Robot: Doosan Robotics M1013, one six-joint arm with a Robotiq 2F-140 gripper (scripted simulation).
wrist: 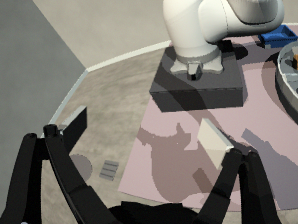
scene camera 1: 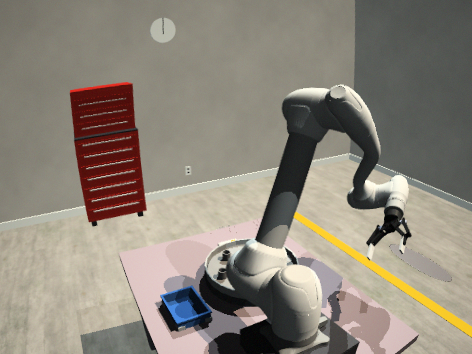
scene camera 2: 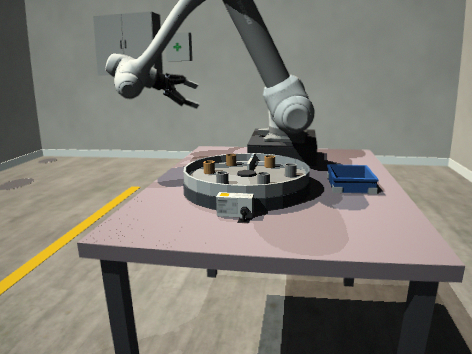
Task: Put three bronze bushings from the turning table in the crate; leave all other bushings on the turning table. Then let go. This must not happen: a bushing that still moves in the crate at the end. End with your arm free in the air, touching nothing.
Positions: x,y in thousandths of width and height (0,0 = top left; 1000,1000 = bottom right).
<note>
I see my gripper (scene camera 1: 815,722) and a blue crate (scene camera 1: 395,855).
My gripper shows as well in the wrist view (wrist: 485,547) and in scene camera 2 (scene camera 2: 418,273). The blue crate shows as well in scene camera 2 (scene camera 2: 738,504).
</note>
